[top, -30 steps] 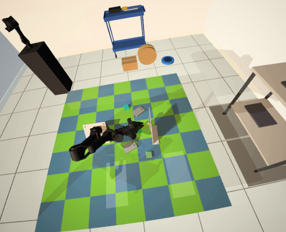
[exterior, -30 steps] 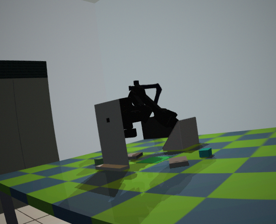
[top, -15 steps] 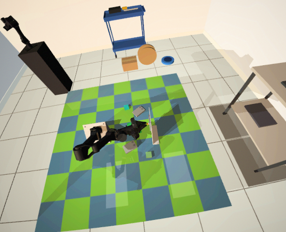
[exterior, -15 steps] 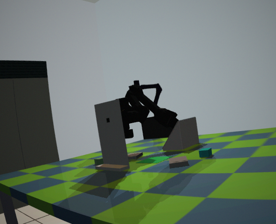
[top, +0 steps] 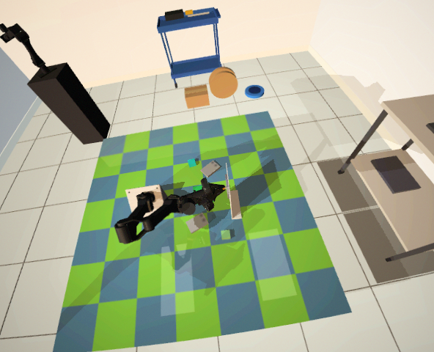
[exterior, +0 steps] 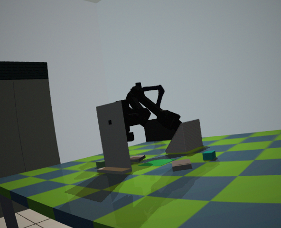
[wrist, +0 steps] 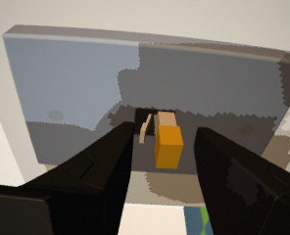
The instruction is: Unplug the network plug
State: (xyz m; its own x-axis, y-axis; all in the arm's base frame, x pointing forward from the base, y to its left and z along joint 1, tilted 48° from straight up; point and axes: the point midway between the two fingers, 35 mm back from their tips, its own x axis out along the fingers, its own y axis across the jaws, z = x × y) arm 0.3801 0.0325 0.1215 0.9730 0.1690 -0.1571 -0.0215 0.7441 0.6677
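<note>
Right now the orange network plug is right at my gripper tip. Round my gripper tip: marked square: 20 cm below, 13 cm behind, 9 cm to the left; then small green cube: 19 cm below, 17 cm to the right, 3 cm behind; then grey upright panel: 7 cm below, 3 cm ahead.
</note>
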